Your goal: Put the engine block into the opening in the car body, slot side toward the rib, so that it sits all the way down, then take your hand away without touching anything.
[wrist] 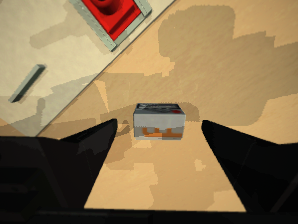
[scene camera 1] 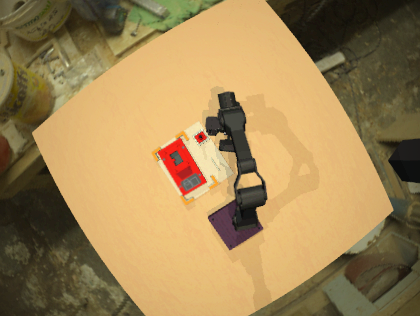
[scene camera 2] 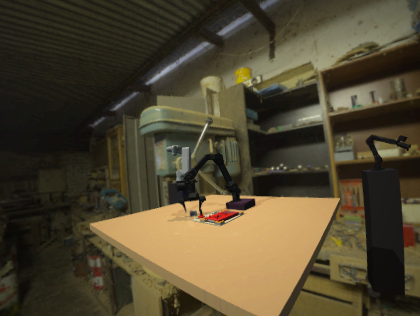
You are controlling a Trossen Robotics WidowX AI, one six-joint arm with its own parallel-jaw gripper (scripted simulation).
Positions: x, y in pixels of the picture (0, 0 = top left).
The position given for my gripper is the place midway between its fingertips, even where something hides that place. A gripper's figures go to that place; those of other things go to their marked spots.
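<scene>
An engine block (wrist: 152, 121) sits 0.10 m from the lens, while my own gripper (wrist: 159, 123) is 0.12 m from the lens.
</scene>
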